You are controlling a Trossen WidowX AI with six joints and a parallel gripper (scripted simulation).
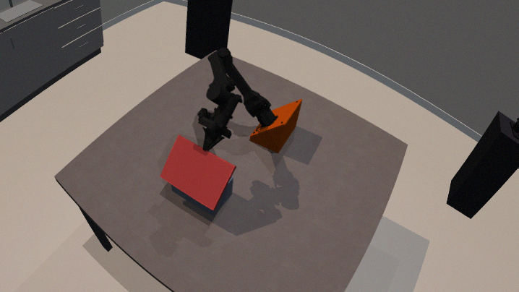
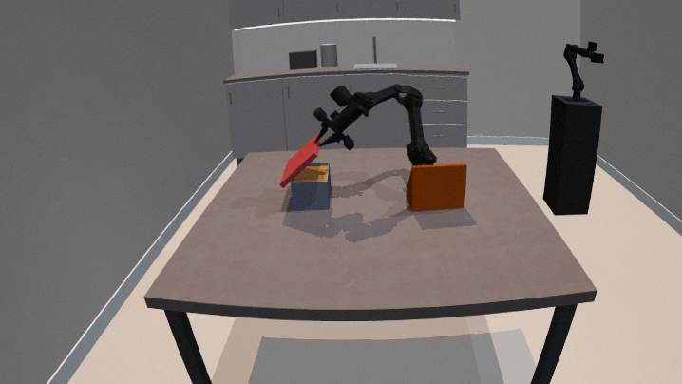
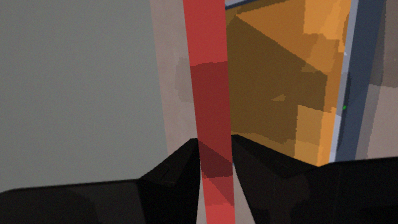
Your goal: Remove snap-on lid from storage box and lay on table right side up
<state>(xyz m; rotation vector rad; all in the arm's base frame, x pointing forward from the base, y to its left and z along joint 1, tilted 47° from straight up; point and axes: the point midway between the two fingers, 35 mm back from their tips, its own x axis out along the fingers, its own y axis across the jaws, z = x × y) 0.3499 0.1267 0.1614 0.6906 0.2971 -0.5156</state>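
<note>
The red lid lies 6 cm ahead of my gripper tip, 5 cm below it and 1 cm to the left of it. From my gripper tip the other things lie so: blue-grey storage box 16 cm below, 3 cm ahead.
</note>
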